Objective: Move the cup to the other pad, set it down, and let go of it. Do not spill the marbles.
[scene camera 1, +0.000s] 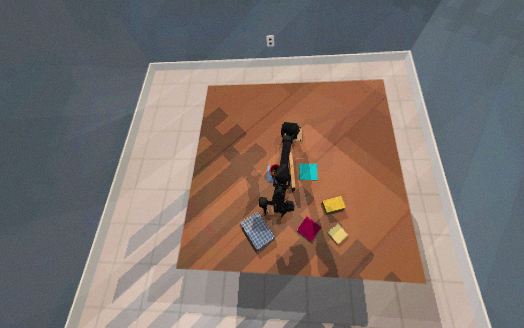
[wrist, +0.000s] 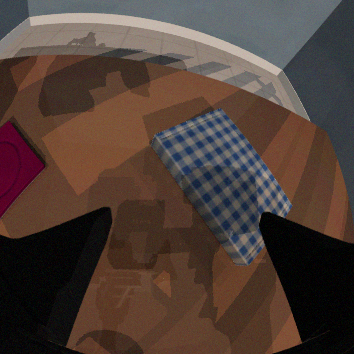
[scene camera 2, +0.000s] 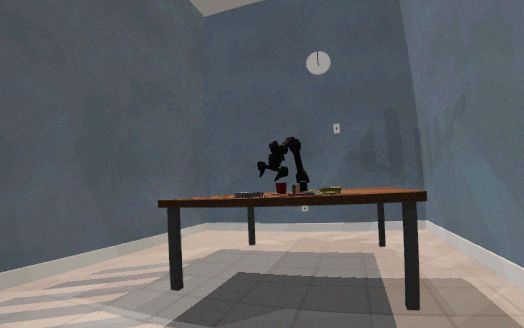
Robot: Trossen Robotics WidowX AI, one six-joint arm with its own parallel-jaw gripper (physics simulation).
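Frame: origin at the arm's base, x ahead, y left, z up, level; millimetres.
Where they show: gripper, fingertip midpoint: (scene camera 1: 273, 216) (wrist: 187, 218) (scene camera 2: 267, 179); arm's base at its link origin: (scene camera 1: 292, 134) (scene camera 2: 303, 190).
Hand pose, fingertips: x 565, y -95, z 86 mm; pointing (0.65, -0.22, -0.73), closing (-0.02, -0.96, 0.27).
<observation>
Each offset is from my fingertips to the centre of the thing. "*": to the spot under its first point. Level surfaces: height alone.
The red cup {dz -57, dx -281, dy +0 mm} (scene camera 1: 273, 167) (scene camera 2: 281, 188) stands upright on the blue pad {dz -104, dx -282, dy -3 mm} (scene camera 1: 269, 176), partly hidden by the arm in the first scene view. Its inside looks dark with small lighter spots; the marbles are too small to make out singly. The cyan pad {dz -104, dx -303, dy +200 mm} (scene camera 1: 308, 171) lies bare to the right of the cup, beyond a wooden strip. My gripper (scene camera 1: 274, 214) (scene camera 2: 269, 178) (wrist: 187, 218) is wide open and empty, above the table and away from the cup, near the checked cloth-like block. The cup does not show in the wrist view.
A low wooden strip {* dz -37, dx -273, dy +101 mm} (scene camera 1: 292, 172) (scene camera 2: 296, 189) lies between the pads. A blue-white checked block {dz -83, dx +70, dy -90 mm} (scene camera 1: 257, 231) (scene camera 2: 249, 194) (wrist: 220, 180), a magenta square {* dz -88, dx +48, dy +203 mm} (scene camera 1: 309, 229) (wrist: 12, 167), a yellow block {dz -81, dx -98, dy +342 mm} (scene camera 1: 334, 204) (scene camera 2: 330, 190) and a pale yellow block {dz -90, dx +61, dy +357 mm} (scene camera 1: 338, 233) lie on the table {dz -95 mm} (scene camera 1: 350, 125).
</observation>
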